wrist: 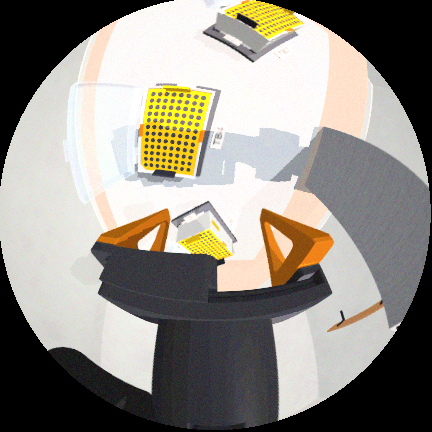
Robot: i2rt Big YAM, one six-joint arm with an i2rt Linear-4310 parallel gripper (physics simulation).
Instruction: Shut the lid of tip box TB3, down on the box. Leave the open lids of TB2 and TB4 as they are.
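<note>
Three tip boxes with yellow racks show in the wrist view. The middle box has a clear lid open off its left long side. Its label starts with TB, but I cannot surely read its number. Another box is cut off at the top edge, its label too small to read. A third box shows between my fingers, lower in the view and partly hidden by the gripper body. I cannot tell which box is TB3. My gripper is open and empty, below the middle box in the view.
The boxes stand on a white mat on a peach table. A large grey curved block stands at the right, close to the right finger. A brown piece with a black hook lies lower right. A dark shape is lower left.
</note>
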